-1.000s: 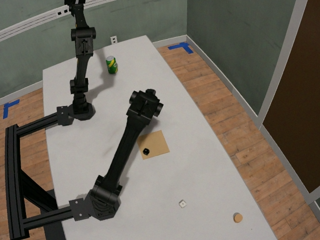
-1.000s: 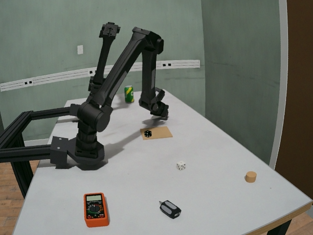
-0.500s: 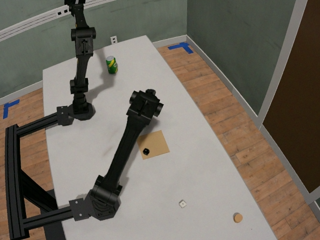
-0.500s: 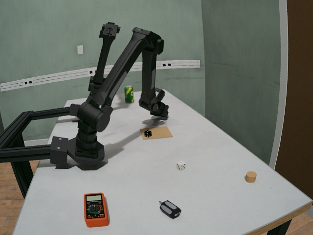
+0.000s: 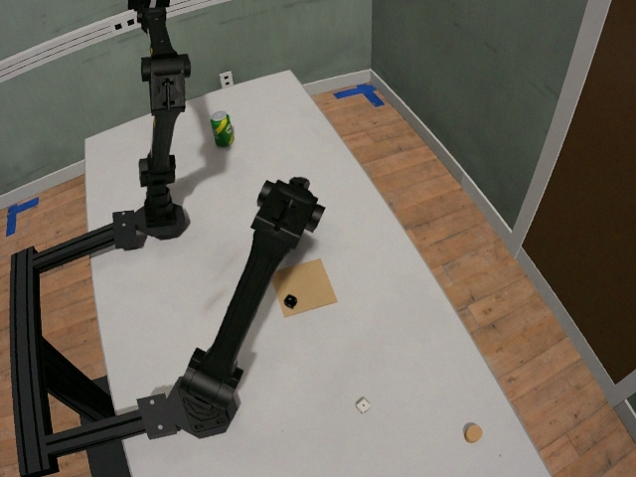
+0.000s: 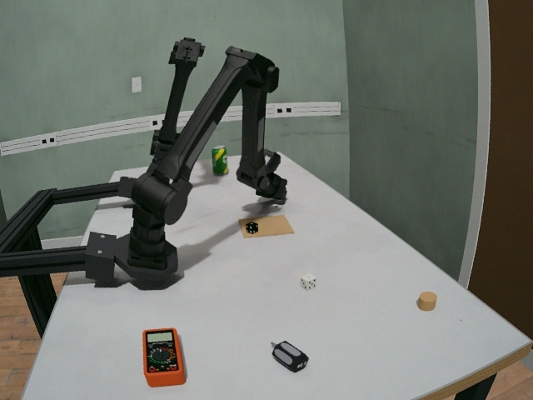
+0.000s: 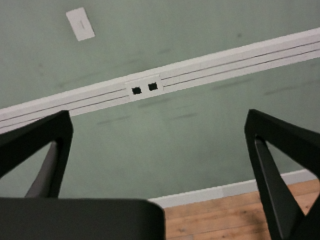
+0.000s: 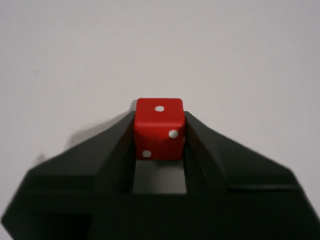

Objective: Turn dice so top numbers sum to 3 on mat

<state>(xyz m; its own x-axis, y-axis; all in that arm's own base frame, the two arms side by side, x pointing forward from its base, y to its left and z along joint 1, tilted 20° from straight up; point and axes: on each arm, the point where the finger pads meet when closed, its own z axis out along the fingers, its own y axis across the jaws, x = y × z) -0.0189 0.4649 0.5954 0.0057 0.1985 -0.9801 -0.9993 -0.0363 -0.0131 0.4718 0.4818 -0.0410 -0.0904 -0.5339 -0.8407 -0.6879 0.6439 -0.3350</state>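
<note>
Right now my right hand is right at the red die. Round my right hand: black device (200 mm behind, 850 mm to the right); then tan mat (110 mm behind, 250 mm to the right, 10 mm below); then cork cylinder (110 mm ahead, 790 mm to the right).
</note>
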